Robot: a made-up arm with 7 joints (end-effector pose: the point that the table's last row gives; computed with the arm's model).
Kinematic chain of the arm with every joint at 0, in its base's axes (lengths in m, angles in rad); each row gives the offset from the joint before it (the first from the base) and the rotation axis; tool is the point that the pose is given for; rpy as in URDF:
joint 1: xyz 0 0 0.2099 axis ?
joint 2: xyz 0 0 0 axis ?
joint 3: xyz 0 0 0.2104 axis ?
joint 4: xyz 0.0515 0 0 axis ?
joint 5: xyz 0.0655 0 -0.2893 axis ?
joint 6: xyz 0 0 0 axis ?
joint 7: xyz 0.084 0 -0.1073 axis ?
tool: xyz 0 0 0 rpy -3.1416 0 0
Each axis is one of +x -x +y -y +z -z.
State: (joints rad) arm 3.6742 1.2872 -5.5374 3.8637 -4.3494 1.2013 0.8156
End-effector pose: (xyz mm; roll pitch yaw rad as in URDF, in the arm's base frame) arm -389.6 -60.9 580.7 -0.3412 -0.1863 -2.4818
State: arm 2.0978 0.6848 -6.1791 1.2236 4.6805 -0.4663 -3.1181
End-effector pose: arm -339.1 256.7 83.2 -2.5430 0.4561 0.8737
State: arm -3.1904 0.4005 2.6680 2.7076 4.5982 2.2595 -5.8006
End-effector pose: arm -180.7 -156.6 684.0 -2.8573 -0.6677 -2.7077
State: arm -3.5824 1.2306 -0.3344 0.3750 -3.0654 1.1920 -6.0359
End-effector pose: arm 57.2 96.5 -117.9 -2.8420 0.4313 -0.7214
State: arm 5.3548 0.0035 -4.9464 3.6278 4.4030 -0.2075 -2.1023
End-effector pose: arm -180.1 28.3 738.3 0.2093 -0.4142 -0.5261
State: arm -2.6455 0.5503 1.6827 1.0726 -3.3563 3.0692 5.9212
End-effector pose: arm 57.5 -295.2 455.7 0.9762 -0.7285 -1.8284
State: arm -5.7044 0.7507 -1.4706 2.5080 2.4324 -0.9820 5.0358
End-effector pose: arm 336.4 -84.4 555.1 -1.0660 -0.7171 3.0640
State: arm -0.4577 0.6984 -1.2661 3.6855 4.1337 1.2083 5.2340
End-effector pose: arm 297.4 97.0 679.8 0.3496 -0.8363 -1.3928
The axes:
joint 1: +z
joint 2: +y
joint 3: +z
joint 4: -y
joint 5: -z
joint 6: +y
joint 7: -z

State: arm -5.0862 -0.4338 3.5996 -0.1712 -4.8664 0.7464 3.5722
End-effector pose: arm 49.3 47.8 -2.9 -2.0839 -0.5044 -0.6963
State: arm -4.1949 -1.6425 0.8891 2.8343 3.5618 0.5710 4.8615
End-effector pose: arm 224.8 -603.5 241.5 1.8177 -1.4352 0.5845
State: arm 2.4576 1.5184 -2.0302 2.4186 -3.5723 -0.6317 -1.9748
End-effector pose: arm -158.3 453.5 417.1 0.7197 -0.5312 -3.0133
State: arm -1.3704 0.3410 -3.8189 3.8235 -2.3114 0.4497 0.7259
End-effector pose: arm -102.1 -369.4 629.2 -1.3441 -0.3622 3.0035
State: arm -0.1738 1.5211 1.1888 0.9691 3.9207 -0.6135 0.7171
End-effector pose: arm 58.4 313.7 180.7 -0.6679 -1.3519 -0.1000
